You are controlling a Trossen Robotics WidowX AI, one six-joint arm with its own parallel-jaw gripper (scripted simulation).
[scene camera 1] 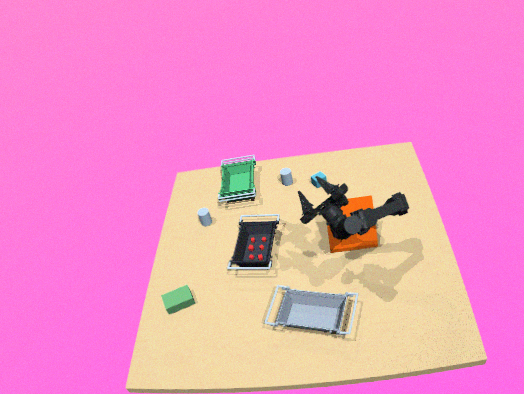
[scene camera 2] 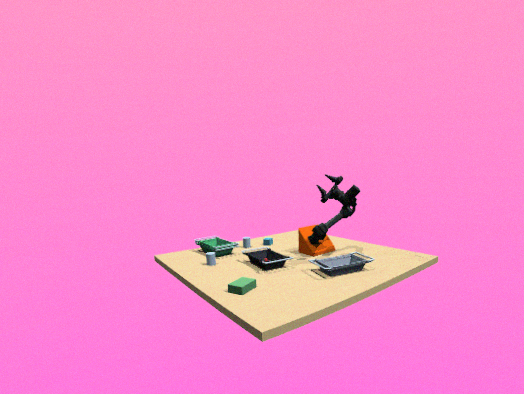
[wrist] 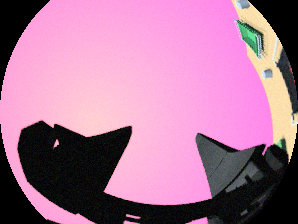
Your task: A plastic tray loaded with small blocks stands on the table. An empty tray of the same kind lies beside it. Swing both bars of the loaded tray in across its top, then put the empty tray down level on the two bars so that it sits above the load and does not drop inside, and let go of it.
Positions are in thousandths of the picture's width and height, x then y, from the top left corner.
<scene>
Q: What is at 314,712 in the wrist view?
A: My gripper.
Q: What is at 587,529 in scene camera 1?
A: My gripper.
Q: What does my gripper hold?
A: Nothing.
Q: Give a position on a grey tray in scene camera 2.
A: At 665,669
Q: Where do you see a grey tray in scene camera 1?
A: At 615,791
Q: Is my gripper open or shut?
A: Open.
</scene>
